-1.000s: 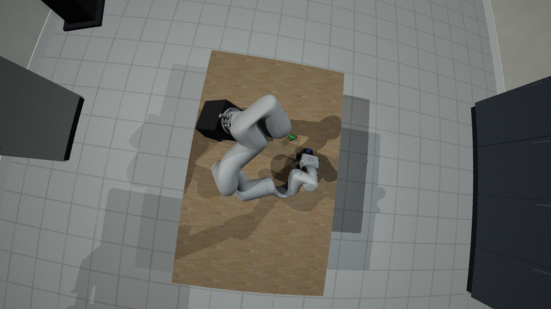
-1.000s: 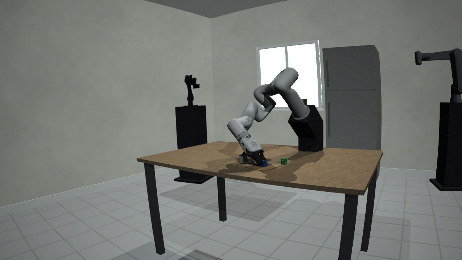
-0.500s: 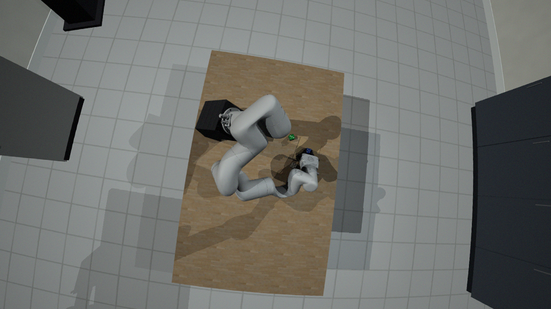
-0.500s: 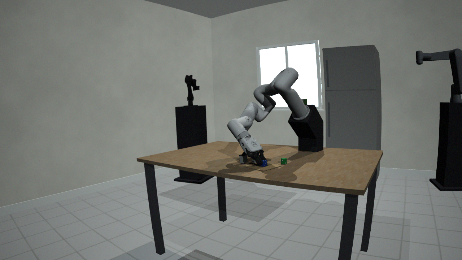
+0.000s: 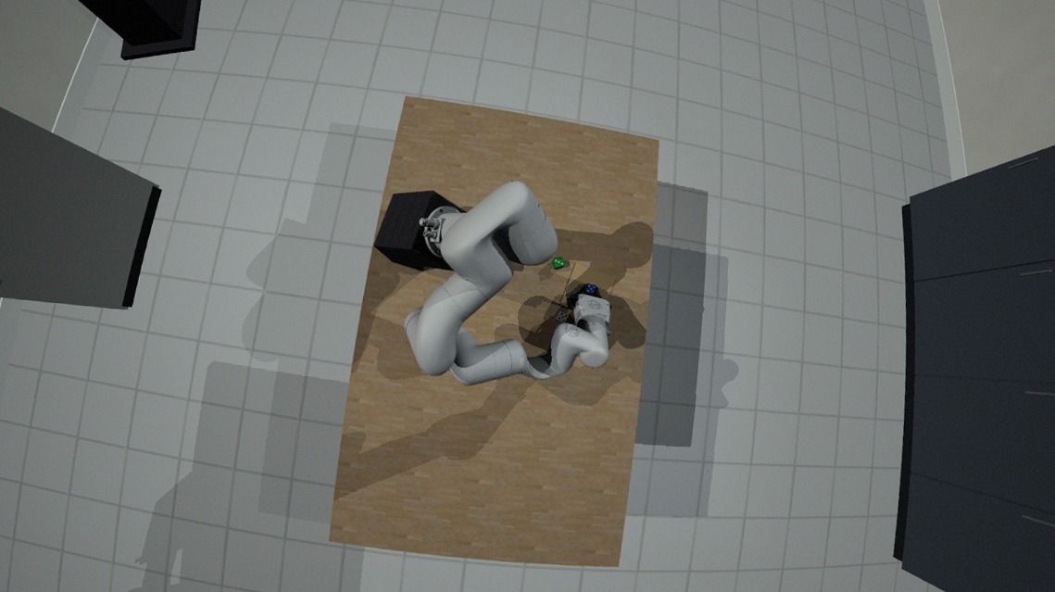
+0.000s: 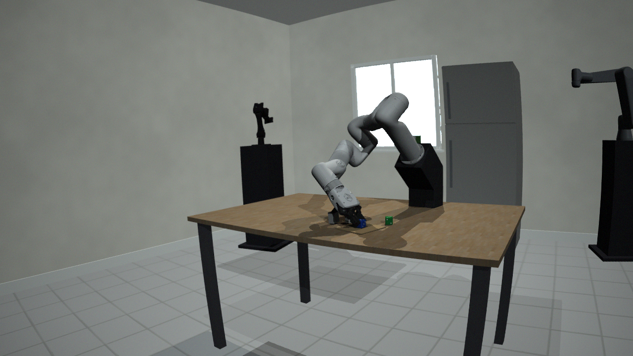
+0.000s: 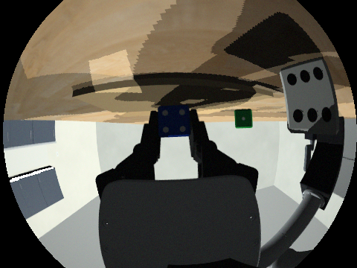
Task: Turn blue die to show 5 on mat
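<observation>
The blue die is 10 mm to the left of my hand and 10 mm below it. The rest, counted from my hand: white die: 90 mm behind, 70 mm to the right, 20 mm below; then tan mat: 30 mm below, 10 mm to the left, 10 mm ahead; then green die: 110 mm to the left, 90 mm behind, 20 mm below.
</observation>
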